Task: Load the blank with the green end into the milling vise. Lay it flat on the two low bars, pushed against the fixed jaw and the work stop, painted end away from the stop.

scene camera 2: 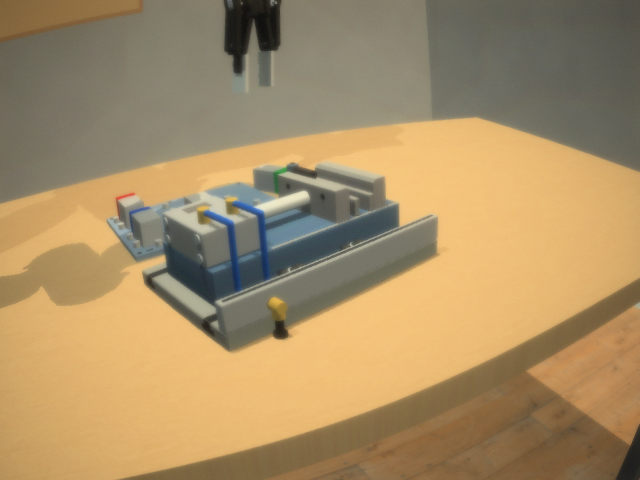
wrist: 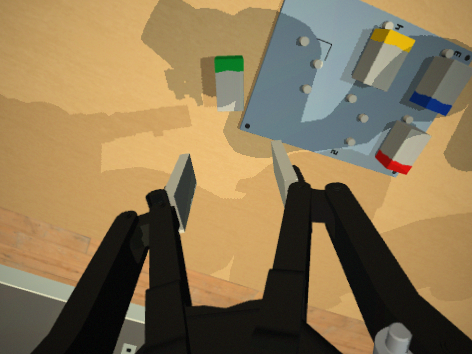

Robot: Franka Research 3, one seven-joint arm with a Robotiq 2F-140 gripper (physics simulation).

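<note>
The grey blank with the green end (scene camera 2: 266, 178) (wrist: 230, 84) stands on the table beside the blue plate, near its edge in the wrist view; in the scene view it is partly hidden behind the vise. The milling vise (scene camera 2: 310, 229) shows in the scene view, with its moving jaw (scene camera 2: 330, 201) on the white rod and the fixed jaw (scene camera 2: 376, 180) at the far end. The work stop's dark rod (scene camera 2: 305, 171) shows behind the moving jaw. The low bars are mostly hidden. My gripper (scene camera 2: 252, 72) (wrist: 232, 162) is open and empty, high above the table, its fingers apart.
The blue plate (scene camera 2: 149, 253) (wrist: 280, 95) bears small pegs and blanks with yellow (wrist: 384, 57), blue (scene camera 2: 146, 226) (wrist: 440, 85) and red (scene camera 2: 130, 206) (wrist: 404, 146) ends. A grey rail (scene camera 2: 330, 273) runs along the vise's near side. A yellow-topped knob (scene camera 2: 278, 308) stands before it.
</note>
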